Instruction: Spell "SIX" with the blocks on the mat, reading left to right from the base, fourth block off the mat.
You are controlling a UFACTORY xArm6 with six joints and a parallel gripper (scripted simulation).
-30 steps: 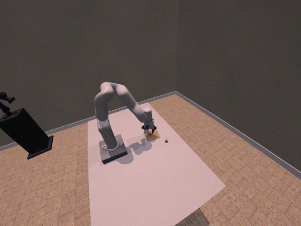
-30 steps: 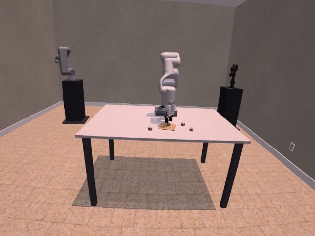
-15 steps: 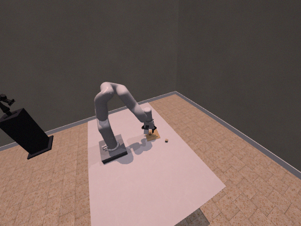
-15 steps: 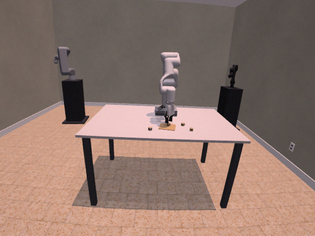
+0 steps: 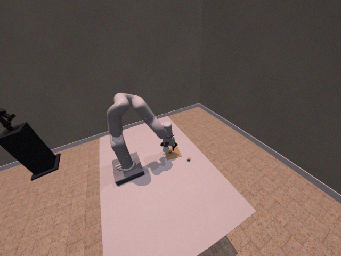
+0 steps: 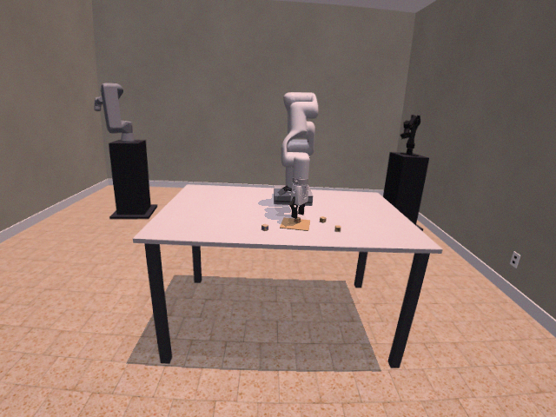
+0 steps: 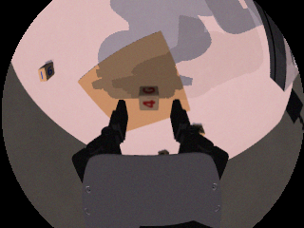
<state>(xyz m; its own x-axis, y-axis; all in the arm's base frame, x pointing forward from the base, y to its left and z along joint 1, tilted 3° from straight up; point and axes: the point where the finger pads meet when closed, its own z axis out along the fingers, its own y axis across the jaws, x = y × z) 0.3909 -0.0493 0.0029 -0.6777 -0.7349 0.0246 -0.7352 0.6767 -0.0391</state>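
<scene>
Right now the tan mat is 20 mm ahead of my hand, 10 mm to the right of it and 50 mm below it.
</scene>
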